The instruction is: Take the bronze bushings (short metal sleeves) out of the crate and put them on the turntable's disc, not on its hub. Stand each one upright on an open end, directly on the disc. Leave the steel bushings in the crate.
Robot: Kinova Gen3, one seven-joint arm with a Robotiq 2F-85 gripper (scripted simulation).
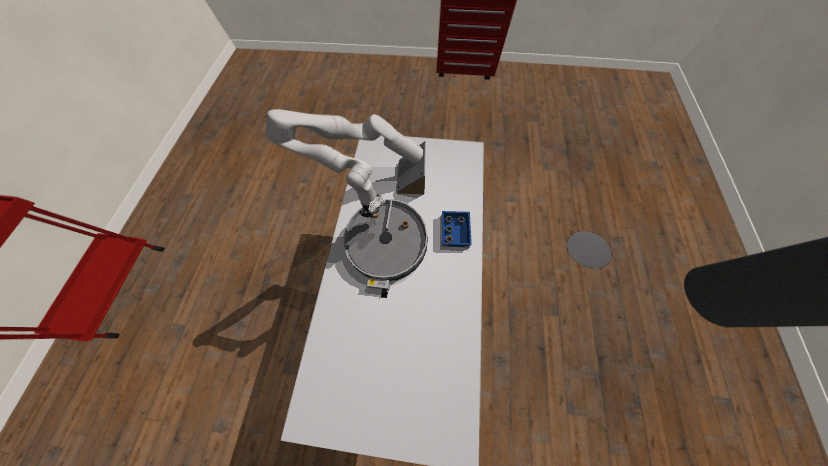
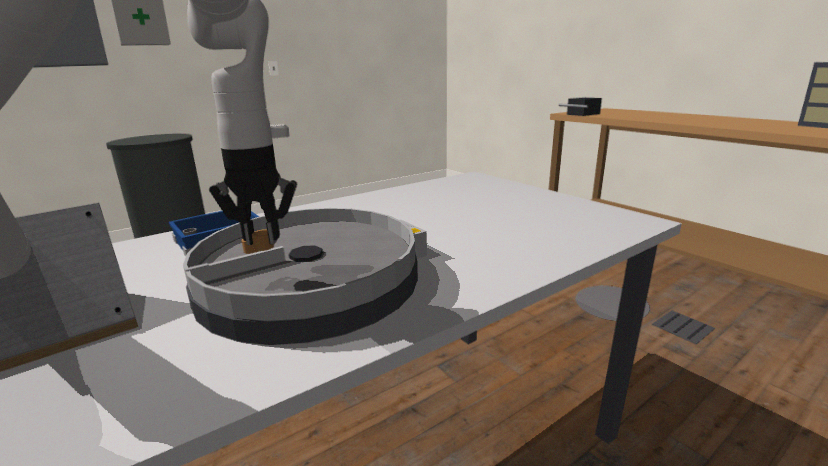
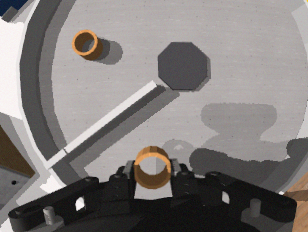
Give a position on a blue crate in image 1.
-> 461, 233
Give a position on a grey turntable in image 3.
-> At 224, 100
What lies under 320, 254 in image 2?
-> A grey turntable.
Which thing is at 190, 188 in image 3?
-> My gripper.
